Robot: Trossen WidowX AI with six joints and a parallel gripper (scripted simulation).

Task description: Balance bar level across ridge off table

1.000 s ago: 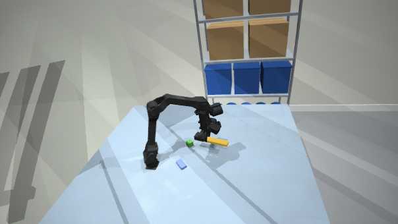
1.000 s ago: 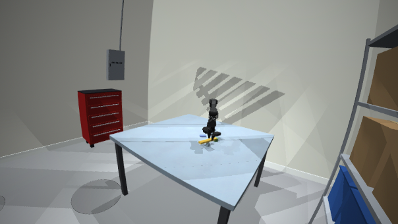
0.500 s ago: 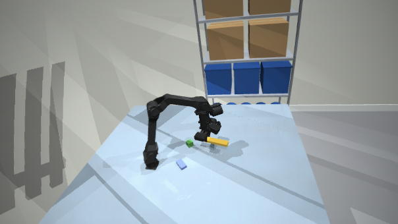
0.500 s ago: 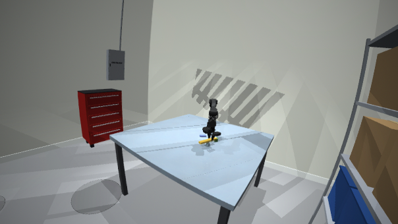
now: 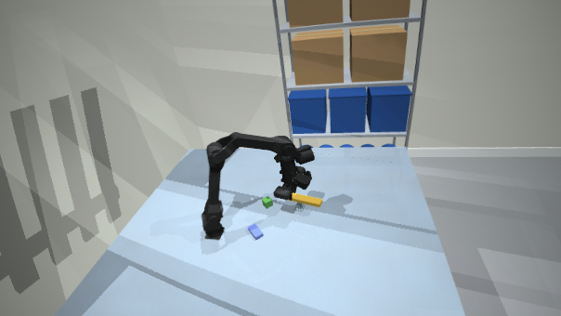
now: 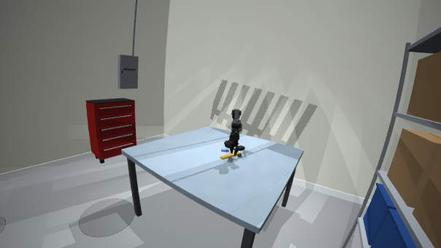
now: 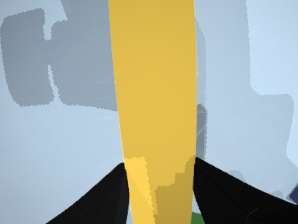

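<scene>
My gripper tip is now 30 mm short of the yellow bar and 10 mm to the left of it. The rest, counted from my gripper tip: green cube (110 mm behind, 30 mm below); then flat blue block (160 mm to the right, 130 mm behind, 40 mm below).
</scene>
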